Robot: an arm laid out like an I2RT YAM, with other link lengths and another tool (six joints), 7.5 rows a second.
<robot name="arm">
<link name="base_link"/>
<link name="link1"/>
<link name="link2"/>
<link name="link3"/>
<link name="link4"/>
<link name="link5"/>
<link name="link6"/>
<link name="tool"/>
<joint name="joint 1" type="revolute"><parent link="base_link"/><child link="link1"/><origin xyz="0 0 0.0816"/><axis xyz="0 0 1"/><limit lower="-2.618" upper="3.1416"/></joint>
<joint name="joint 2" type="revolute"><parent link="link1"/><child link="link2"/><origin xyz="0.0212 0.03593 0.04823"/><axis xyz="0 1 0"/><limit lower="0" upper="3.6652"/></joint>
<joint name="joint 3" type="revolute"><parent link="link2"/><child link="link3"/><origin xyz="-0.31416 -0.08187 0"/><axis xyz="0 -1 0"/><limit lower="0" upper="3.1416"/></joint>
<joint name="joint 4" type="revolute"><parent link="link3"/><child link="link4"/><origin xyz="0.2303 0.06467 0.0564"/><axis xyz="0 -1 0"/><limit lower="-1.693" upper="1.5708"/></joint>
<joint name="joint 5" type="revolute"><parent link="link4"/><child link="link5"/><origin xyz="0.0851 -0.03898 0.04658"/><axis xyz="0 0 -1"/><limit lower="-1.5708" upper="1.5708"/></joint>
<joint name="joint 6" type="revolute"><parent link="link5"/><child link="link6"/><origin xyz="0.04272 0 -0.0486"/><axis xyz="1 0 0"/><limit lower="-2.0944" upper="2.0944"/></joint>
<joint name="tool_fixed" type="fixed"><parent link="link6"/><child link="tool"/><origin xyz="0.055 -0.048 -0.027" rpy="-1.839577 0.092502 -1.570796"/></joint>
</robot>
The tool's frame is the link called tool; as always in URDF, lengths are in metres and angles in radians.
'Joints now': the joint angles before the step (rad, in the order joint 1, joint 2, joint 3, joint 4, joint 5, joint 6). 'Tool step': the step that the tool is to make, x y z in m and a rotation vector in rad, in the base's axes. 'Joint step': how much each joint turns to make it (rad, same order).
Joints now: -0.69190, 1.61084, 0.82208, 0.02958, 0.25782, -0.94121
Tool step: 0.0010, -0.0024, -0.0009, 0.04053, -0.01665, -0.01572
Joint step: -0.00594, 0.00876, 0.03127, -0.04494, -0.02209, 0.03795
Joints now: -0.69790, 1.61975, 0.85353, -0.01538, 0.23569, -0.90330
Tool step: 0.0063, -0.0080, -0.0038, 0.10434, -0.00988, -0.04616
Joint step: -0.00958, 0.04734, 0.10561, -0.13701, -0.03803, 0.08741
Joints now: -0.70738, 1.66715, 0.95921, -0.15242, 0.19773, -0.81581
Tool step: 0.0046, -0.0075, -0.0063, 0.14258, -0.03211, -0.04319
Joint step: -0.02336, 0.05013, 0.11151, -0.14597, -0.08855, 0.09625
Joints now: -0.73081, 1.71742, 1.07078, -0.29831, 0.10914, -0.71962
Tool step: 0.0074, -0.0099, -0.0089, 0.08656, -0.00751, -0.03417
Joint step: -0.01518, 0.06592, 0.08846, -0.07997, -0.04644, 0.05474
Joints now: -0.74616, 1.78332, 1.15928, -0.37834, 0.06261, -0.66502
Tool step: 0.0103, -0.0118, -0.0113, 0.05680, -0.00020, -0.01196
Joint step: -0.01141, 0.07280, 0.07574, -0.04260, -0.03523, 0.02219
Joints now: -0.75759, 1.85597, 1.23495, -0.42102, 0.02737, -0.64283
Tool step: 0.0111, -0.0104, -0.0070, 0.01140, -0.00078, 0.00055
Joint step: -0.00171, 0.05529, 0.05322, -0.00525, -0.00876, 0.00246
